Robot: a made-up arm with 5 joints. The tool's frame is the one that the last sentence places.
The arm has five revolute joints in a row. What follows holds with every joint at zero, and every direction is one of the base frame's. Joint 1 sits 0.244 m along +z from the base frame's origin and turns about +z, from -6.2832 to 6.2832 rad. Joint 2 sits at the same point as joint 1 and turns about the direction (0, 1, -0.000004), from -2.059 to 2.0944 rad. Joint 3 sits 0.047 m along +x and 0.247 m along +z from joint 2 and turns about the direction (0, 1, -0.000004), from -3.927 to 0.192 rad. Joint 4 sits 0.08 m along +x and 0.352 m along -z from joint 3 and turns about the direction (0, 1, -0.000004), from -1.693 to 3.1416 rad. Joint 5 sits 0.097 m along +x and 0.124 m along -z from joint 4 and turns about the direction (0, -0.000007, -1), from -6.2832 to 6.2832 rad. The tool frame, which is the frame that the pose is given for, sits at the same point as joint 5; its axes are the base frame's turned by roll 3.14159, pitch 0 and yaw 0 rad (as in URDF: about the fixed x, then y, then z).
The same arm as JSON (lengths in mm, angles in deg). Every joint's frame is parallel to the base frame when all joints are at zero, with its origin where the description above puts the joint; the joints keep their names.
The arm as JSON. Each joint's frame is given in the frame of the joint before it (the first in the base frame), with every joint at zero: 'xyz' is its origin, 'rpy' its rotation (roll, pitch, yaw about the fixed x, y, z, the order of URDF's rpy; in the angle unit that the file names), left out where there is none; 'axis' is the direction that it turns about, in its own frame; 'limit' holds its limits. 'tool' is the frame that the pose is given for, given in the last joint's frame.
{
  "units": {
    "length": "mm",
    "angle": "deg"
  },
  "joints": [
    {
      "name": "joint 1",
      "type": "revolute",
      "origin": {
        "xyz": [
          0.0,
          0.0,
          244.0
        ]
      },
      "axis": "+z",
      "limit": {
        "lower": -360.0,
        "upper": 360.0
      }
    },
    {
      "name": "joint 2",
      "type": "revolute",
      "origin": {
        "xyz": [
          0.0,
          0.0,
          0.0
        ]
      },
      "axis": "+y",
      "limit": {
        "lower": -117.97,
        "upper": 120.0
      }
    },
    {
      "name": "joint 3",
      "type": "revolute",
      "origin": {
        "xyz": [
          47.0,
          0.0,
          247.0
        ]
      },
      "axis": "+y",
      "limit": {
        "lower": -225.0,
        "upper": 11.0
      }
    },
    {
      "name": "joint 4",
      "type": "revolute",
      "origin": {
        "xyz": [
          80.0,
          0.0,
          -352.0
        ]
      },
      "axis": "+y",
      "limit": {
        "lower": -97.0,
        "upper": 180.0
      }
    },
    {
      "name": "joint 5",
      "type": "revolute",
      "origin": {
        "xyz": [
          97.0,
          0.0,
          -124.0
        ]
      },
      "axis": "-z",
      "limit": {
        "lower": -360.0,
        "upper": 360.0
      }
    }
  ],
  "tool": {
    "origin": {
      "xyz": [
        0.0,
        0.0,
        0.0
      ],
      "rpy": [
        180.0,
        0.0,
        0.0
      ]
    }
  }
}

